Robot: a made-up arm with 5 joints.
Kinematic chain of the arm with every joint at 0, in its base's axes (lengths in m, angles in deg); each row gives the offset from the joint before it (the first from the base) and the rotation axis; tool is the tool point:
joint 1: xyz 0 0 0.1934 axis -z
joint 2: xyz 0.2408 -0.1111 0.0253 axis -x
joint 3: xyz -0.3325 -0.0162 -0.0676 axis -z
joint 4: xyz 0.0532 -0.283 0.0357 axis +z
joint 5: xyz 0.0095 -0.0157 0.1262 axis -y
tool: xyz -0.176 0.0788 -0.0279
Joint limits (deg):
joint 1: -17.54..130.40
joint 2: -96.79..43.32
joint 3: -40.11..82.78
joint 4: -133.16..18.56
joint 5: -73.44..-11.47
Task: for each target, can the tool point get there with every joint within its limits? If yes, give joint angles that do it. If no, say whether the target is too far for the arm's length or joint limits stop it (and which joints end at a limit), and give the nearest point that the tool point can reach.
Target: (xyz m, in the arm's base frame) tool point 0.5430 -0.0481 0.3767
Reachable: no: joint limits stop it (at a limit: joint 1, joint 3, joint 4) | nearest point 0.2550 -0.1352 0.3707 | short by 0.301 m
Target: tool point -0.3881 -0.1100 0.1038
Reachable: yes | joints 62.10 -57.15 -25.32 -2.01 -36.20
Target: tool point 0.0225 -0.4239 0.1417
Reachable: yes | joints 9.84 -66.12 -14.49 -105.12 -67.12
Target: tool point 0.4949 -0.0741 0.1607
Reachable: no: joint limits stop it (at a limit: joint 1, joint 2, joint 3, joint 4) | nearest point 0.2603 -0.1492 0.1710 | short by 0.247 m
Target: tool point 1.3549 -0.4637 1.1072
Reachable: no: too far | nearest point 0.2754 -0.2252 0.4430 | short by 1.290 m
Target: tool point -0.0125 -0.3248 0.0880
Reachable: yes | joints 4.33 -65.06 19.63 -107.47 -23.42
